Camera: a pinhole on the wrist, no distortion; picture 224 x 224 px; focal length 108.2 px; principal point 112.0 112.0 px. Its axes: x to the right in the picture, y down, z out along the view. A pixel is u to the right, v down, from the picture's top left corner.
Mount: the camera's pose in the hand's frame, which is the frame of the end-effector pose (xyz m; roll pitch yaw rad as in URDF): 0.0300 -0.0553 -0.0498 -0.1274 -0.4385 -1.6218
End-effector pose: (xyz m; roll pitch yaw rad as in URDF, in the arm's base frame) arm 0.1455 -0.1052 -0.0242 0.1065 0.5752 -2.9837
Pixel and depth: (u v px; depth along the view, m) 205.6 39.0 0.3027
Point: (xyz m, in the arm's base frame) 0.0497 0.0643 0.3360
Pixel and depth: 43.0 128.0 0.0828
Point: 0.1005 -0.1379 -0.0522
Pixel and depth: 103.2 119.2 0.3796
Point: -0.0868 -0.2406 0.1553
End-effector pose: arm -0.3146 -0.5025 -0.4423 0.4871 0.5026 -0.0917
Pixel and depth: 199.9 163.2 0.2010
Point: -0.1545 -0.7212 -0.4195
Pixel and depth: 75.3 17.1 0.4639
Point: -0.3424 -0.3776 0.1007
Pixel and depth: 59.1 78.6 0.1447
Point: -0.2619 -0.4683 -0.3746
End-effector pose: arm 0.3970 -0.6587 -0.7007 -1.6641 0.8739 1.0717
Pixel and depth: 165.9 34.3 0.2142
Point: 0.1944 -0.5936 -0.6100
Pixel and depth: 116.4 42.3 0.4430
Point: -0.0536 -0.7046 -0.6711
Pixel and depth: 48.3 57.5 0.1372
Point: 0.3267 -0.7057 -0.7449
